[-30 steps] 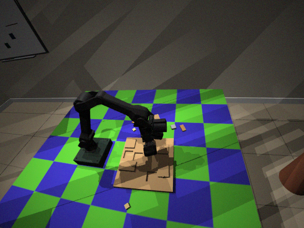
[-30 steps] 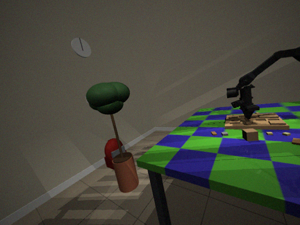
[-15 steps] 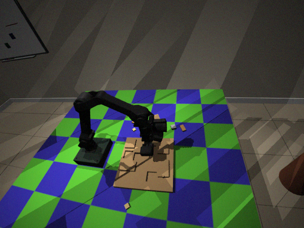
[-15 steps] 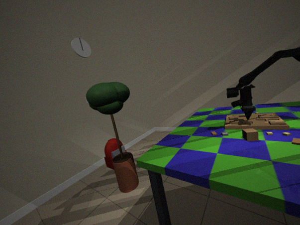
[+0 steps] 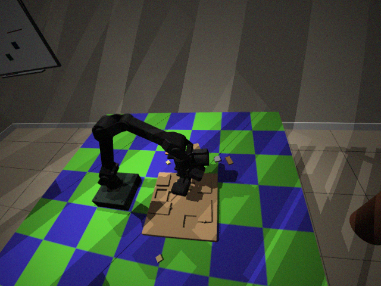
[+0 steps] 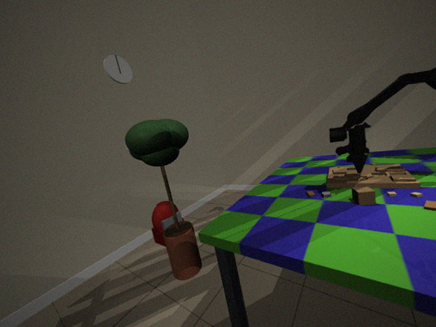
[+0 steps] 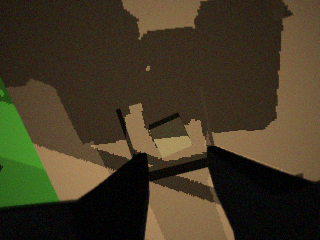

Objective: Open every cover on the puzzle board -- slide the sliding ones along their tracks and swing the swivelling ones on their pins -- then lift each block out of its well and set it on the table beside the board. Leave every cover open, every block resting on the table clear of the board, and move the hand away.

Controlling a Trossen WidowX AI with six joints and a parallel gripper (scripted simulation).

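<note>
My gripper tip is now 5 cm to the left of the tan puzzle board, 3 cm past it and 3 cm above it. Also, from my gripper tip: brown cube (23 cm to the left, 2 cm below, 2 cm ahead); then orange block (20 cm ahead, 16 cm to the left, 4 cm below).
</note>
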